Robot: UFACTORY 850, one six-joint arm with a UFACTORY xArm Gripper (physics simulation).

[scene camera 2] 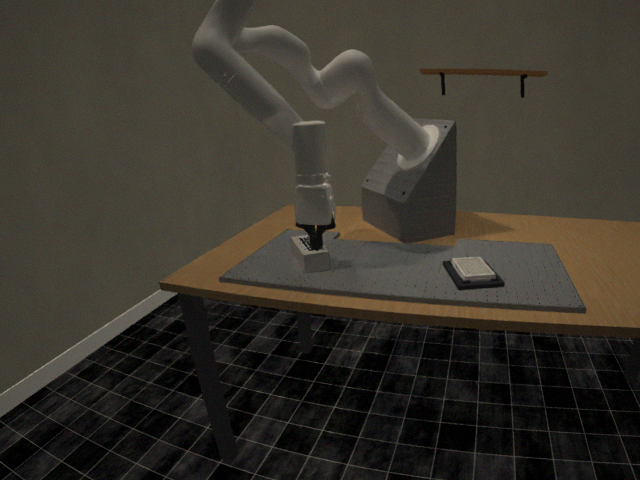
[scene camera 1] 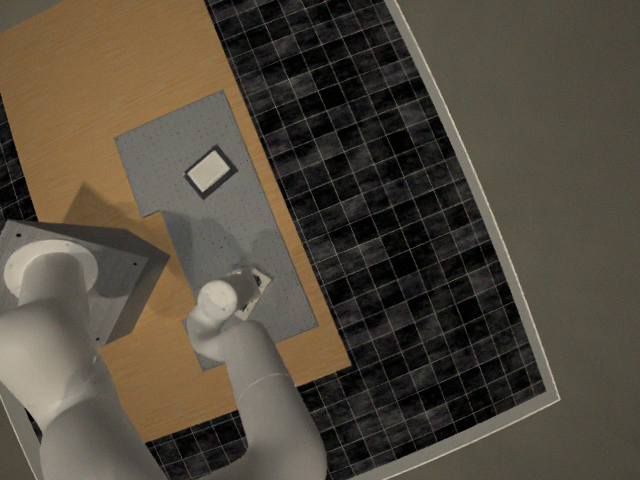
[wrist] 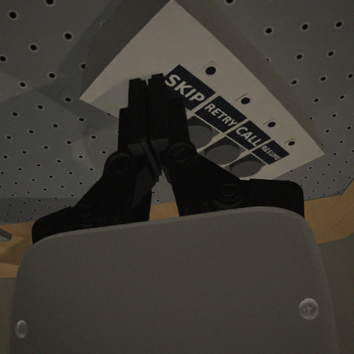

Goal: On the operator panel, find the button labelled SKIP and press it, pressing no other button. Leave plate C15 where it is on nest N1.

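Observation:
The off-white operator panel (scene camera 1: 264, 282) (scene camera 2: 316, 264) (wrist: 145, 47) stands on the grey board. In the wrist view its labels read SKIP (wrist: 185, 87), RETRY (wrist: 220, 114), CALL (wrist: 248, 135) and RESUME (wrist: 271, 152). Round grey buttons show below RETRY, CALL and RESUME; the SKIP button is hidden behind the fingers. My gripper (scene camera 2: 316, 248) (wrist: 153, 96) is shut and empty, its tips down at the panel's SKIP end; contact with the button cannot be seen. A pale plate (scene camera 1: 207, 170) (scene camera 2: 473, 268) lies on the dark nest (scene camera 1: 204, 194) (scene camera 2: 480, 284); its marking is unreadable.
The perforated grey board (scene camera 1: 155, 139) (scene camera 2: 382, 279) lies on the wooden table (scene camera 1: 103, 62) (scene camera 2: 258, 294). The grey arm pedestal (scene camera 1: 118, 315) (scene camera 2: 429, 206) stands behind the board. A wall shelf (scene camera 2: 483, 72) hangs at the back right.

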